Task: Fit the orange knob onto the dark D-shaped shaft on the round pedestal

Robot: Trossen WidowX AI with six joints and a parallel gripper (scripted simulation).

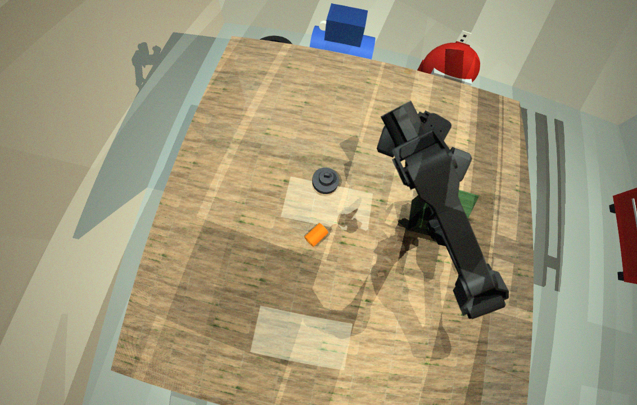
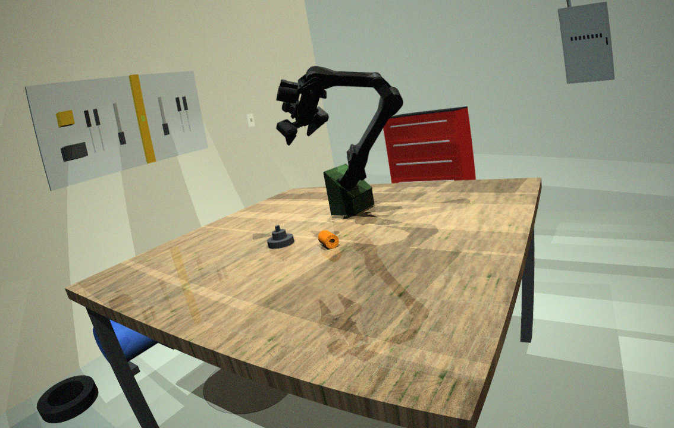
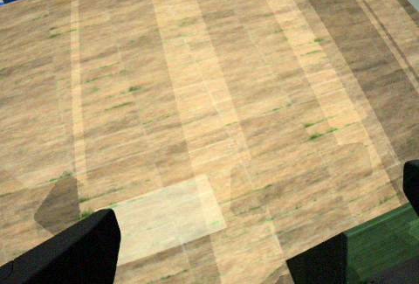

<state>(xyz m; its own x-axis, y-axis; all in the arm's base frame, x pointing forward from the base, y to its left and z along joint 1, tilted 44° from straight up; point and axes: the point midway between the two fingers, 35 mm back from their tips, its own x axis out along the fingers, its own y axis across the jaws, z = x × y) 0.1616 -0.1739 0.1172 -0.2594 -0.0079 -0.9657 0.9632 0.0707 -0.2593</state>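
Right now the orange knob is 17 cm ahead of my gripper tip, 22 cm to the left of it and 28 cm below it. The rest, counted from my gripper tip: shaft: 20 cm ahead, 4 cm to the left, 27 cm below.
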